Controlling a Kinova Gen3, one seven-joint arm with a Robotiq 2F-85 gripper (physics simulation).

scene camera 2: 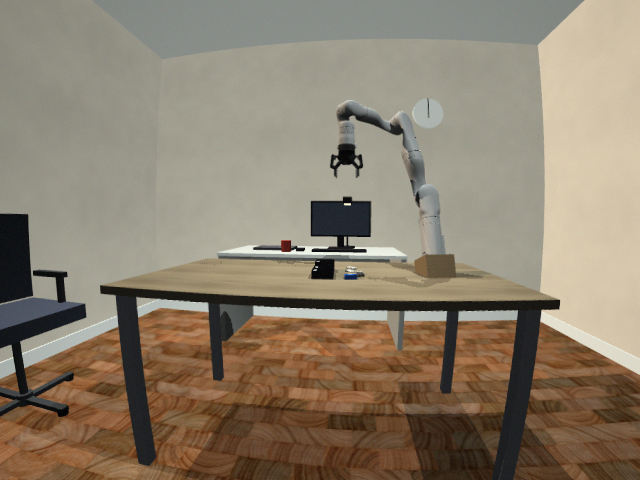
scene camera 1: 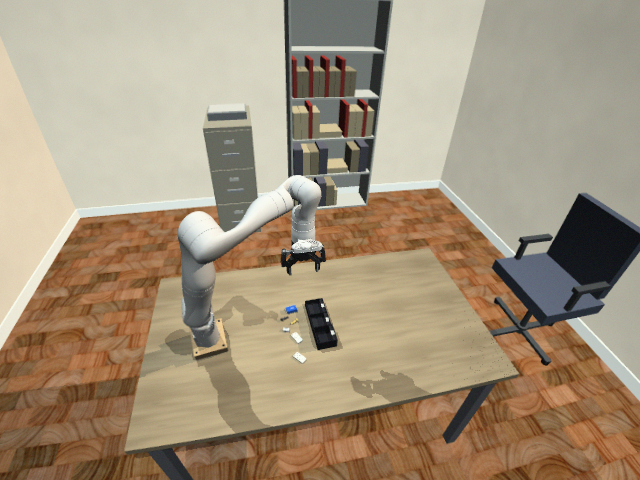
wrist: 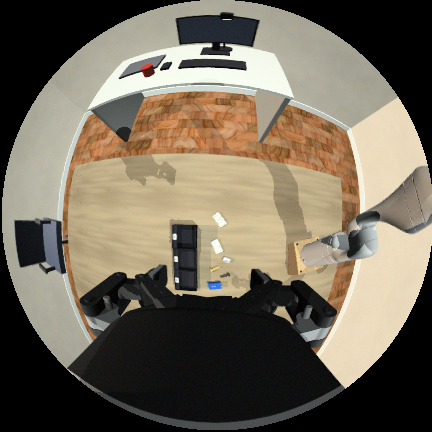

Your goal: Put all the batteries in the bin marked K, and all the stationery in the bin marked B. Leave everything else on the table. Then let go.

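Frame: origin at the arm's base, x ahead, y left, z up, level; metres.
Seen in the pictures: gripper, fingertip midpoint: [scene camera 2: 346, 177] [scene camera 1: 303, 272] [wrist: 208, 276]; arm's base, link origin: [scene camera 2: 433, 257] [scene camera 1: 208, 336] [wrist: 309, 254].
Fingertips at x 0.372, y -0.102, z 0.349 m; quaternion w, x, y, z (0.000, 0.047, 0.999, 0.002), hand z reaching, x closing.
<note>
Offsets run from my fingertips to a thing's top centre. Level surfaces: height alone.
A black bin unit {0.100 m ahead, 0.083 m left, 0.374 m down} [scene camera 1: 327, 344] [scene camera 2: 322, 272] [wrist: 186, 248] with three compartments in a row stands mid-table; its white labels are too small to read. Beside it lie a blue object {0.003 m back, 0.198 m left, 0.403 m down} [scene camera 1: 291, 309] [scene camera 2: 350, 276] [wrist: 214, 285], a small dark object {0.042 m back, 0.159 m left, 0.407 m down} [scene camera 1: 284, 318] [wrist: 225, 275], a small yellow object {0.006 m back, 0.128 m left, 0.407 m down} [scene camera 1: 294, 321] [wrist: 215, 268], a small whitish object {0.051 m back, 0.095 m left, 0.409 m down} [scene camera 1: 285, 329] [wrist: 226, 259], a white dotted block {0.017 m back, 0.042 m left, 0.413 m down} [scene camera 1: 296, 337] [wrist: 216, 246] and another white dotted block {0.032 m back, 0.055 m right, 0.413 m down} [scene camera 1: 299, 357] [wrist: 219, 219]. My gripper [scene camera 1: 303, 271] [scene camera 2: 346, 176] [wrist: 208, 276] is open and empty, pointing down high above the table.
The arm's wooden base [scene camera 1: 210, 349] [scene camera 2: 435, 265] [wrist: 294, 259] stands on the table {0.420 m down} [scene camera 1: 392, 310], across the loose objects from the bins. An office chair [scene camera 1: 547, 289] stands beyond one table end. A white desk [scene camera 2: 268, 254] [wrist: 170, 80] with a monitor [scene camera 2: 340, 219] [wrist: 217, 31] stands apart.
</note>
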